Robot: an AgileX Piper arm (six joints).
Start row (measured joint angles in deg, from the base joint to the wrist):
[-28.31, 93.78, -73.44, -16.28, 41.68, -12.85]
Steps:
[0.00, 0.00, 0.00, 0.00, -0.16, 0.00]
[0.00, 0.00, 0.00, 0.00, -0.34, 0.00]
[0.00, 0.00, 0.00, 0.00, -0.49, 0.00]
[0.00, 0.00, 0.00, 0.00, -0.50, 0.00]
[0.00, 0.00, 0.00, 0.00, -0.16, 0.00]
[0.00, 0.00, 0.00, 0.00, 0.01, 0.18]
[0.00, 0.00, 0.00, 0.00, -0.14, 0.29]
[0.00, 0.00, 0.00, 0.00, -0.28, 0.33]
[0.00, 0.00, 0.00, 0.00, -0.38, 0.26]
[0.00, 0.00, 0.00, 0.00, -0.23, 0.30]
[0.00, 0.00, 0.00, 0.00, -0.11, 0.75]
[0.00, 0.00, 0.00, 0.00, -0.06, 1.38]
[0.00, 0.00, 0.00, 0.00, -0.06, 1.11]
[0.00, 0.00, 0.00, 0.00, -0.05, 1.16]
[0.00, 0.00, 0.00, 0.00, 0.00, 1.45]
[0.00, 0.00, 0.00, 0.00, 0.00, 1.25]
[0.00, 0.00, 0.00, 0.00, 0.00, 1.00]
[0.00, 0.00, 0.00, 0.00, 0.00, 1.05]
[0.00, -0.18, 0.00, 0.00, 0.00, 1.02]
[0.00, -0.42, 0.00, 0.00, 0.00, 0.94]
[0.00, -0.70, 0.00, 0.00, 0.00, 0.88]
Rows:
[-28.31, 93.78, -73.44, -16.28, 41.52, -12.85]
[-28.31, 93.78, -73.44, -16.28, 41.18, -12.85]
[-28.31, 93.78, -73.44, -16.28, 40.69, -12.85]
[-28.31, 93.78, -73.44, -16.28, 40.19, -12.85]
[-28.31, 93.78, -73.44, -16.28, 40.03, -12.85]
[-28.31, 93.78, -73.44, -16.28, 40.04, -12.67]
[-28.31, 93.78, -73.44, -16.28, 39.90, -12.38]
[-28.31, 93.78, -73.44, -16.28, 39.62, -12.05]
[-28.31, 93.78, -73.44, -16.28, 39.24, -11.79]
[-28.31, 93.78, -73.44, -16.28, 39.01, -11.49]
[-28.31, 93.78, -73.44, -16.28, 38.90, -10.74]
[-28.31, 93.78, -73.44, -16.28, 38.84, -9.36]
[-28.31, 93.78, -73.44, -16.28, 38.78, -8.25]
[-28.31, 93.78, -73.44, -16.28, 38.73, -7.09]
[-28.31, 93.78, -73.44, -16.28, 38.73, -5.64]
[-28.31, 93.78, -73.44, -16.28, 38.73, -4.39]
[-28.31, 93.78, -73.44, -16.28, 38.73, -3.39]
[-28.31, 93.78, -73.44, -16.28, 38.73, -2.34]
[-28.31, 93.60, -73.44, -16.28, 38.73, -1.32]
[-28.31, 93.18, -73.44, -16.28, 38.73, -0.38]
[-28.31, 92.48, -73.44, -16.28, 38.73, 0.50]

